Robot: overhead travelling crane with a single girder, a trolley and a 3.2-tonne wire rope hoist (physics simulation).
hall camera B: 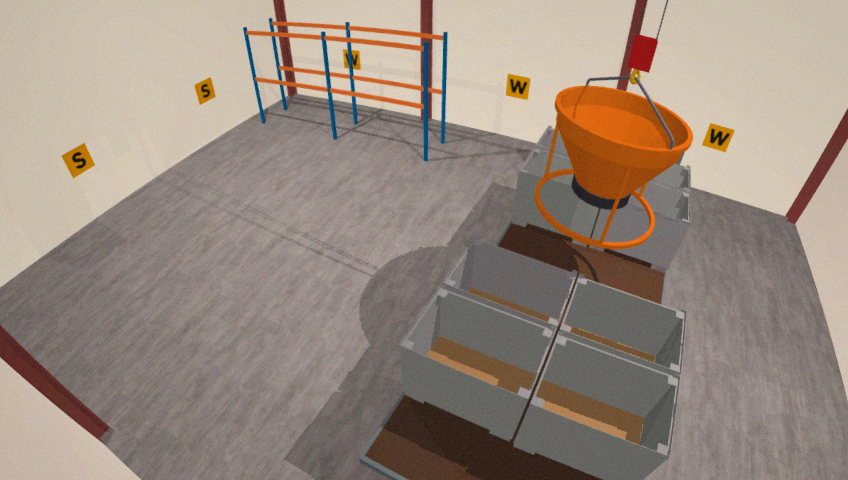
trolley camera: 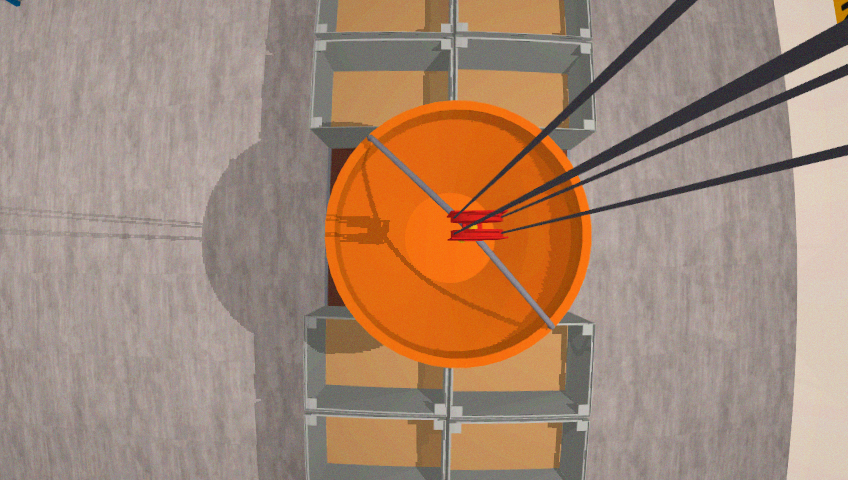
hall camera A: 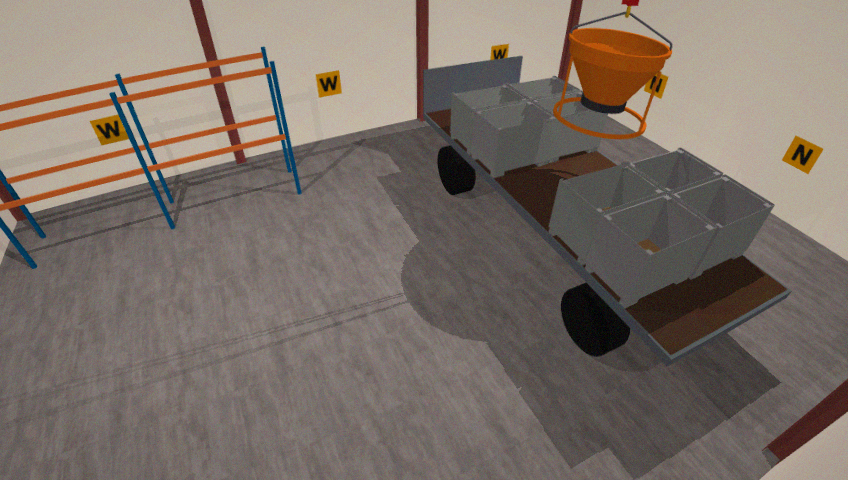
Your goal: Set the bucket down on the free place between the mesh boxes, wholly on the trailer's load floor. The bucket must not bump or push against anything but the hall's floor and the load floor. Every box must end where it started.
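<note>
The orange bucket (hall camera A: 618, 71) (hall camera B: 612, 154) (trolley camera: 440, 261) hangs upright in the air over the gap between the two groups of mesh boxes. My gripper, the yellow hook (hall camera A: 628, 10) (hall camera B: 634, 76) (trolley camera: 471, 226), holds its grey bail. The bucket's foot ring is apart from the trailer's brown load floor (hall camera A: 529, 196) (hall camera B: 642, 276) (trolley camera: 334, 300). The far mesh boxes (hall camera A: 493, 142) (hall camera B: 538, 196) and near mesh boxes (hall camera A: 612, 237) (hall camera B: 476, 368) stand on the load floor. In the trolley view the bucket's rim overlaps both groups and hides most of the gap.
A red hook block (hall camera B: 642, 53) (trolley camera: 476, 217) hangs above the bucket. A grey headboard (hall camera A: 470, 80) stands at the trailer's far end. A rack with blue posts (hall camera A: 142, 160) (hall camera B: 426, 101) and orange beams stands by the wall. The bucket's round shadow falls beside the trailer.
</note>
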